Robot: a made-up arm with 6 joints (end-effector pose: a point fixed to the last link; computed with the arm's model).
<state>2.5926 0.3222 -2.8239 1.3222 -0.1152 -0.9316</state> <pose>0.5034 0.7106 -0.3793 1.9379 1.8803 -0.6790</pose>
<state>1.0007 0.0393 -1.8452 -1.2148 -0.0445 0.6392</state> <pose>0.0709 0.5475 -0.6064 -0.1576 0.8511 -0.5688</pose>
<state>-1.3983 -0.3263 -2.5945 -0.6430 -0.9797 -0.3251</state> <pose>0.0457 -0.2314 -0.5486 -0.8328 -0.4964 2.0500</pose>
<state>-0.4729 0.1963 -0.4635 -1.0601 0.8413 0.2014</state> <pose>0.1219 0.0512 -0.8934 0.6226 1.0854 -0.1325</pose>
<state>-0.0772 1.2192 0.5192 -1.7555 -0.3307 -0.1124</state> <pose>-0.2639 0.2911 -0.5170 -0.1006 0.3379 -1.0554</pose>
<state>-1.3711 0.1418 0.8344 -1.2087 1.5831 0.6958</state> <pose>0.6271 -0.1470 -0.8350 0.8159 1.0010 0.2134</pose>
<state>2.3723 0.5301 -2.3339 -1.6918 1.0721 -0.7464</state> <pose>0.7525 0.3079 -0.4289 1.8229 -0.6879 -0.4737</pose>
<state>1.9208 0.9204 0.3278 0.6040 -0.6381 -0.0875</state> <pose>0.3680 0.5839 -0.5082 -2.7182 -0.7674 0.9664</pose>
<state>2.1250 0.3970 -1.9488 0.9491 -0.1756 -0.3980</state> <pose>0.4712 0.7679 -0.4117 2.0102 1.6188 -0.3070</pose>
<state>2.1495 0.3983 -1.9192 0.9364 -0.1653 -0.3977</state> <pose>0.4851 0.7554 -0.4123 2.0714 1.5831 -0.3322</pose>
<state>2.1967 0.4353 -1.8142 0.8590 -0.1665 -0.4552</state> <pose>0.5227 0.7089 -0.4139 2.2154 1.4028 -0.4847</pose>
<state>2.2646 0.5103 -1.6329 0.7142 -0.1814 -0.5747</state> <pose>0.5688 0.6271 -0.4155 2.4147 1.0580 -0.7727</pose>
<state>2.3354 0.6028 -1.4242 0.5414 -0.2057 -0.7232</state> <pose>0.5976 0.5384 -0.4149 2.5816 0.6252 -1.1181</pose>
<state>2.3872 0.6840 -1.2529 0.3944 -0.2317 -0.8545</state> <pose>0.6060 0.4758 -0.4107 2.6576 0.2429 -1.4106</pose>
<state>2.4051 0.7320 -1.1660 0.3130 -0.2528 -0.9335</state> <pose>0.6055 0.4501 -0.4046 2.6598 0.0332 -1.5656</pose>
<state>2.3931 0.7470 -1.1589 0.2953 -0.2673 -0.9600</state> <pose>0.6033 0.4512 -0.3988 2.6346 -0.0013 -1.5867</pose>
